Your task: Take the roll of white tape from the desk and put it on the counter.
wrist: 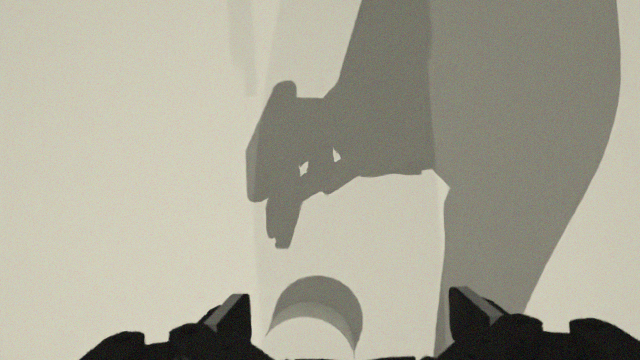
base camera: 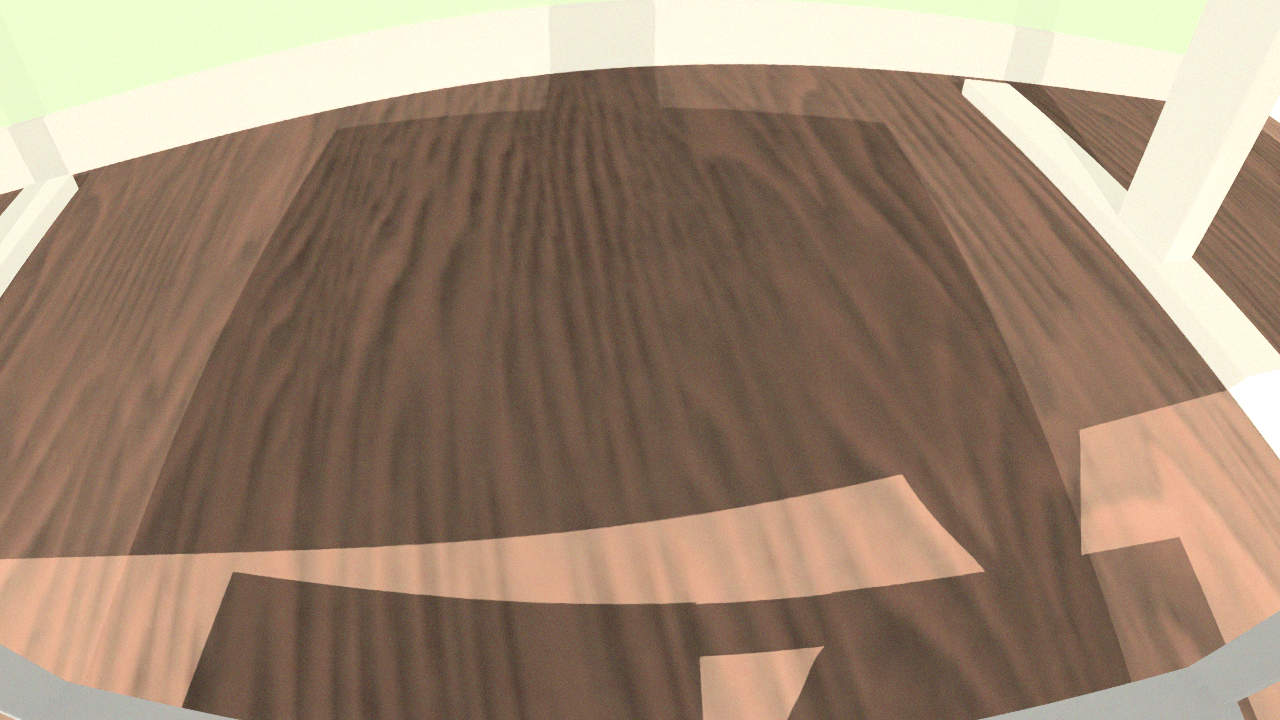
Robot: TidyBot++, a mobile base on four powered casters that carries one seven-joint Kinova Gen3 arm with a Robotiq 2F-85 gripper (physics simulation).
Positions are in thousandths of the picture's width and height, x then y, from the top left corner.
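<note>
My gripper (wrist: 546,871) is visible to me, as is a white desk (wrist: 254,451).
</note>
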